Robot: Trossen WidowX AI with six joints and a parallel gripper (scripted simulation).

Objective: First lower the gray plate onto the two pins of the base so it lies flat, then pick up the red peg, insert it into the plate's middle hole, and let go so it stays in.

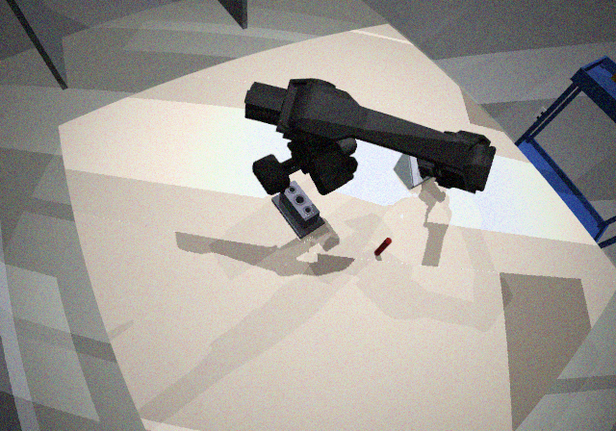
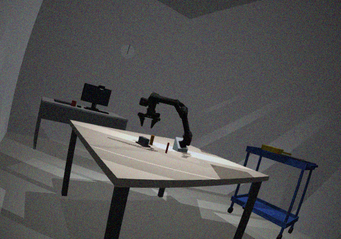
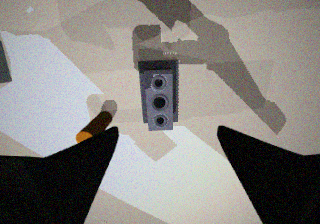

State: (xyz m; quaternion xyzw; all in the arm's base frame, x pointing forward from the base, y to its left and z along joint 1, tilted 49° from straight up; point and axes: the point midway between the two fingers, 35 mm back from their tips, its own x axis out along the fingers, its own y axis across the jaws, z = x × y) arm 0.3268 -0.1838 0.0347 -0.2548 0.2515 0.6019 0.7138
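Now: the red peg 19 cm to the left of my gripper tip, 10 cm below it and 9 cm behind it. The rest, counted from my gripper tip: gray plate 10 cm below, 1 cm behind; orange cylinder 12 cm behind, 10 cm below, 5 cm to the right; base 13 cm below, 1 cm behind.
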